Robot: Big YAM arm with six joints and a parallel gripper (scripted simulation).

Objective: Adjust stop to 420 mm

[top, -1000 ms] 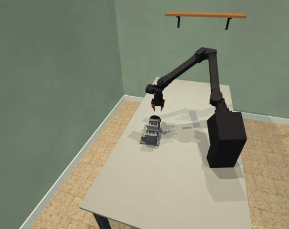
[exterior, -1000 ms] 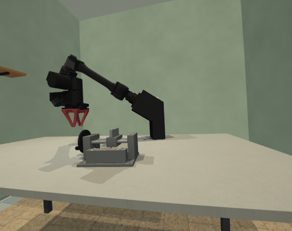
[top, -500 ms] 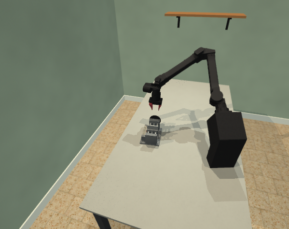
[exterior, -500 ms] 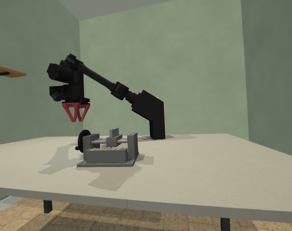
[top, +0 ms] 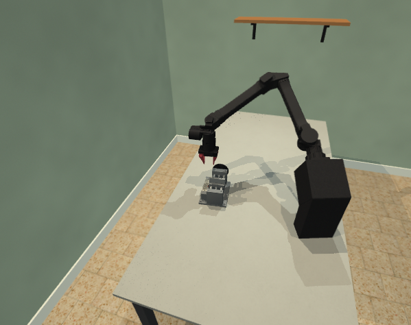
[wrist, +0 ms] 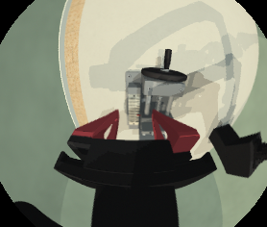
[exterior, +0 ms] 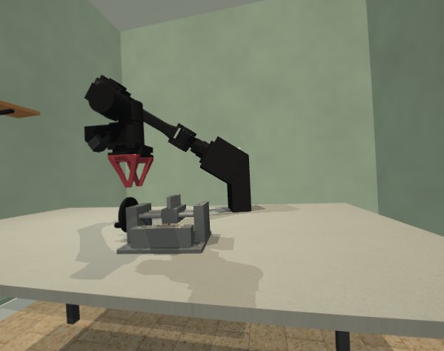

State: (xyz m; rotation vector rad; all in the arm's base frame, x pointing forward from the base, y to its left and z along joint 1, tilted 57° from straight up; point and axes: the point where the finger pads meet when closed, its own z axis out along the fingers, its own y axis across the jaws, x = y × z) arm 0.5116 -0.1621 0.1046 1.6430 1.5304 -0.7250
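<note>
Right now the sliding stop block is 4 cm behind my hand, 8 cm to the left of it and 7 cm below it.
</note>
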